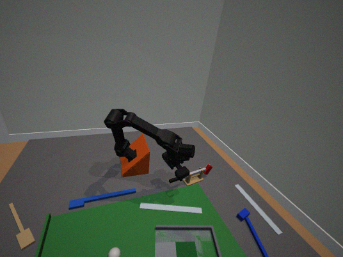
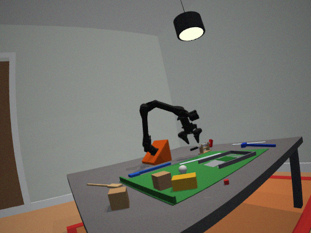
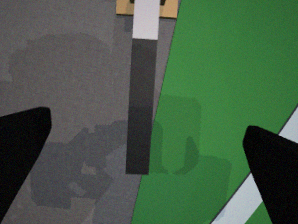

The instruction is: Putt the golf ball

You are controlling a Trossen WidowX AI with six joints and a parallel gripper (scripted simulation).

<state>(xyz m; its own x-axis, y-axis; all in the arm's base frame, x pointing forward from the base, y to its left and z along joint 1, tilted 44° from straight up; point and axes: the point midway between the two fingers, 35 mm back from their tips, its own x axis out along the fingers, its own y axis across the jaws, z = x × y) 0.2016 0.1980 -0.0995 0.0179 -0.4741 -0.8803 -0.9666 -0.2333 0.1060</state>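
My gripper tip is now 4 cm past the red putter, 11 cm to the right of it and 4 cm above it. Also, from my gripper tip: white golf ball 29 cm ahead, 30 cm to the right, 7 cm below; then wooden stand 4 cm behind, 13 cm to the left, 6 cm below; then green mat 28 cm ahead, 19 cm to the right, 10 cm below.
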